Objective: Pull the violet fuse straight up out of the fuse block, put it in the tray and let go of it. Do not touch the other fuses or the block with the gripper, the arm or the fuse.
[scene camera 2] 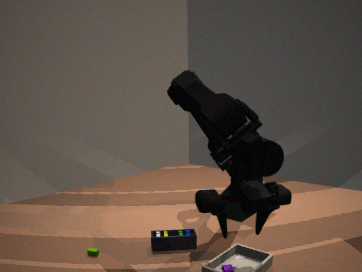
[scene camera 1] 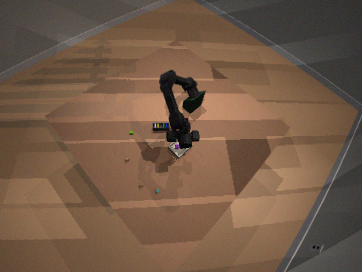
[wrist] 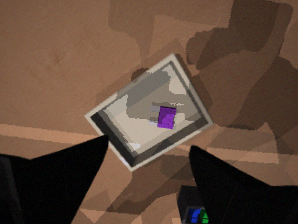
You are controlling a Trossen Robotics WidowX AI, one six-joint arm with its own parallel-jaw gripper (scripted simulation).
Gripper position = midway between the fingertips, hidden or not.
Note:
The gripper (scene camera 2: 241, 236) is open, with nothing in its grasp. Also in view: a grey tray (wrist: 124, 116).
The gripper shows as well in the wrist view (wrist: 149, 145).

